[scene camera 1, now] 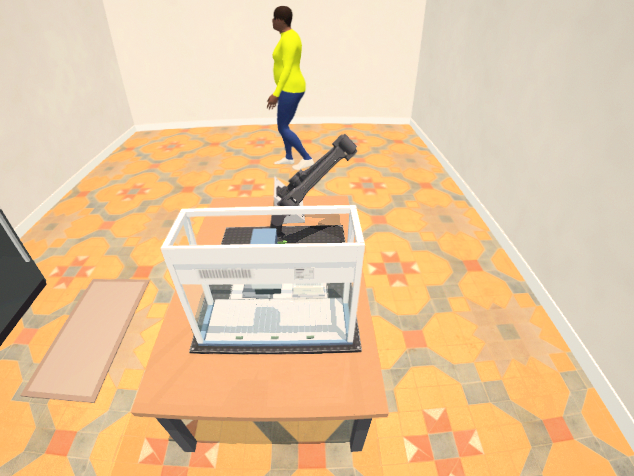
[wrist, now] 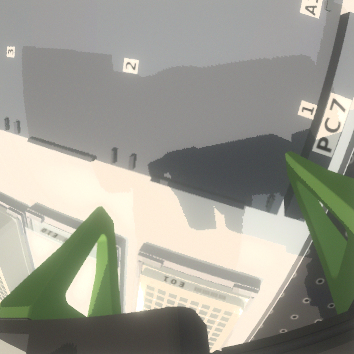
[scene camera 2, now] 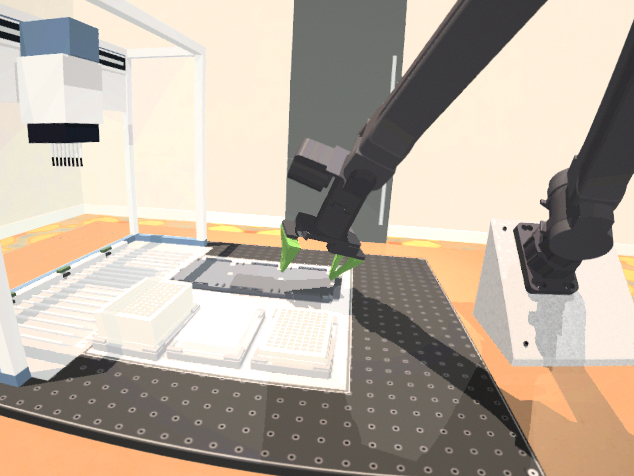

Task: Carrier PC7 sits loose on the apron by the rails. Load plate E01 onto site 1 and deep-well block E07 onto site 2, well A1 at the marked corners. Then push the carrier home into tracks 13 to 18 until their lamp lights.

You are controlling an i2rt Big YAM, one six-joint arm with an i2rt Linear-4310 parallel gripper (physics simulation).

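Places are measured from the arm's base along level axes (x ahead, y left, z up), in millimetres.
Pixels of known places: gripper, fingertip midpoint: [wrist: 193, 188] [scene camera 2: 306, 274]; arm's base at its link origin: [scene camera 2: 542, 259].
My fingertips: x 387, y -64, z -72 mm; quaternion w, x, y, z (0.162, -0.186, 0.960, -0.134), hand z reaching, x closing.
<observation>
Ahead of a thing's pixels: the offset from my fingertips to its top centre. "pt": to the spot under its first point. Level surfaces: height alone.
Carrier PC7 {dy -55, dx +98, dz -13 mm} [scene camera 2: 245, 280] [wrist: 70, 95] lies flat and grey on the white apron [wrist: 110, 187]. In the wrist view its site labels 1 {pt dy -43, dx -49, dz -33 mm} [wrist: 307, 109] and 2 {pt dy -51, dx +50, dz -33 mm} [wrist: 131, 65] show, and both sites are bare. Plate E01 {dy +159, dx -2, dz -17 mm} [scene camera 2: 299, 333] [wrist: 187, 300] sits in a holder beside the carrier's site 1 end. A tall white deep-well block {dy +155, dx +217, dz +10 mm} [scene camera 2: 145, 312] stands in the holder farthest from the arm base; its label cannot be read. My gripper [scene camera 2: 307, 274] [wrist: 193, 188] is open and empty, low over the carrier's site 1 end. White tracks [scene camera 1: 276, 317] [scene camera 2: 56, 307] lie beyond, with small green lamp parts [scene camera 1: 275, 337] [scene camera 2: 64, 268].
A low white labware {dy +154, dx +111, dz -17 mm} [scene camera 2: 217, 335] sits in the middle holder. A pipetting head {dy +10, dx +439, dz +358 mm} [scene camera 2: 61, 92] hangs over the tracks inside a white frame [scene camera 1: 263, 256] [scene camera 2: 200, 148]. A dark perforated board {dz -43 mm} [scene camera 2: 399, 409] lies beneath. A person [scene camera 1: 289, 61] is on the floor behind the table.
</observation>
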